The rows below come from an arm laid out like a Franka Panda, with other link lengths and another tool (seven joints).
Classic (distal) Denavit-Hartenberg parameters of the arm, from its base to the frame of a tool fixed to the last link. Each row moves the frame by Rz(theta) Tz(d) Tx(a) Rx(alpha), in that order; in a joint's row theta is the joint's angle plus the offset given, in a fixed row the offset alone. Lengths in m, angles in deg.
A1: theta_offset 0; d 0.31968; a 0; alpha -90
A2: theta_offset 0; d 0; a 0; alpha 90
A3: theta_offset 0; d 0.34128; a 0.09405; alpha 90
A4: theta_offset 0; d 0; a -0.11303; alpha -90
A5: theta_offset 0; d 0.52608; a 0; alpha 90
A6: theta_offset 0; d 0; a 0.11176; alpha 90
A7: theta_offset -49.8; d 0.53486; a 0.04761; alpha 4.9
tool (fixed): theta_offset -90; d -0.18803; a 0; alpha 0
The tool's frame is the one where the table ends.
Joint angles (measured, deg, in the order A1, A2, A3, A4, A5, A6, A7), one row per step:
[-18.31 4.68 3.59 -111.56 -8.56 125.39 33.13]
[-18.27 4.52 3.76 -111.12 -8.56 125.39 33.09]
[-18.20 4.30 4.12 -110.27 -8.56 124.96 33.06]
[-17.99 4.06 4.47 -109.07 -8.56 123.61 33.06]
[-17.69 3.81 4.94 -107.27 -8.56 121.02 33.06]
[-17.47 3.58 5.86 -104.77 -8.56 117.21 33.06]
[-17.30 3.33 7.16 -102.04 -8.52 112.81 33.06]
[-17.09 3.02 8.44 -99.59 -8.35 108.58 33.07]
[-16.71 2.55 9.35 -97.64 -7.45 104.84 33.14]
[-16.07 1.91 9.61 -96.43 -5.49 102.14 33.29]
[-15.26 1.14 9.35 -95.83 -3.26 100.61 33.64]
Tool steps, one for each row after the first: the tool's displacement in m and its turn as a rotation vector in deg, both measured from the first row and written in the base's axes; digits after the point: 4 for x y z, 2 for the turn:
[0.0045 0.0021 0.0081 -0.15 -0.58 0.25]
[0.0105 0.0069 0.0209 -0.33 -1.19 0.64]
[0.0143 0.0134 0.0351 -0.42 -1.28 1.02]
[0.0158 0.0228 0.0526 -0.43 -0.75 1.44]
[0.0156 0.0372 0.0747 -0.34 0.29 2.05]
[0.0130 0.0568 0.0982 -0.16 1.65 2.90]
[0.0080 0.0777 0.1198 0.14 3.03 3.75]
[0.0010 0.0999 0.1385 1.09 4.17 4.33]
[-0.0056 0.1227 0.1532 2.99 4.70 4.54]
[-0.0099 0.1425 0.1659 5.08 4.53 4.42]

